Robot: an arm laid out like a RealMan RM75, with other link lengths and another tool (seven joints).
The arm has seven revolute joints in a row. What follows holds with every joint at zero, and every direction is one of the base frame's.
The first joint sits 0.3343 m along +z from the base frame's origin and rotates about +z.
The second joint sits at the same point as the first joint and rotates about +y.
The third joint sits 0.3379 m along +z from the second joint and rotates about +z.
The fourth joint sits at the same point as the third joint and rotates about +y.
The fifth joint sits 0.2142 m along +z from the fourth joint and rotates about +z.
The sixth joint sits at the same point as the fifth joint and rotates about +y.
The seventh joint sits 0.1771 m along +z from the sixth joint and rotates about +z.
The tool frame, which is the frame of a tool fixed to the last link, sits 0.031 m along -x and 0.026 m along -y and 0.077 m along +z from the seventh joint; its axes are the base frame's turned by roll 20.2, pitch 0 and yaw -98.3 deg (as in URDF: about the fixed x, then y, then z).
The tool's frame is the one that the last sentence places.
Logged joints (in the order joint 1, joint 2, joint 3, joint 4, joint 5, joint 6, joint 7), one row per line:
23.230, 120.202, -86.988, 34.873, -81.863, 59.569, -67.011
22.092, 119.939, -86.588, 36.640, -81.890, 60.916, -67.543
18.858, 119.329, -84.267, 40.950, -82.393, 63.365, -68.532
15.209, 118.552, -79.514, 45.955, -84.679, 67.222, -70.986
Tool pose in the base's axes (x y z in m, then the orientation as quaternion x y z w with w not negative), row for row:
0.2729, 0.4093, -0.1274, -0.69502, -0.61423, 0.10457, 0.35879
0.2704, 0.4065, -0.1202, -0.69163, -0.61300, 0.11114, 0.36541
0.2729, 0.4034, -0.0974, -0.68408, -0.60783, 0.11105, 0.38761
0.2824, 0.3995, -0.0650, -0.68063, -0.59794, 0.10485, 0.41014
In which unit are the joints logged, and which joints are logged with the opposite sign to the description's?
The joints are logged in degrees. Opposite sign: joint 4, joint 6, joint 7.
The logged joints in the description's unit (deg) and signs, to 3 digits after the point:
23.230, 120.202, -86.988, -34.873, -81.863, -59.569, 67.011
22.092, 119.939, -86.588, -36.640, -81.890, -60.916, 67.543
18.858, 119.329, -84.267, -40.950, -82.393, -63.365, 68.532
15.209, 118.552, -79.514, -45.955, -84.679, -67.222, 70.986

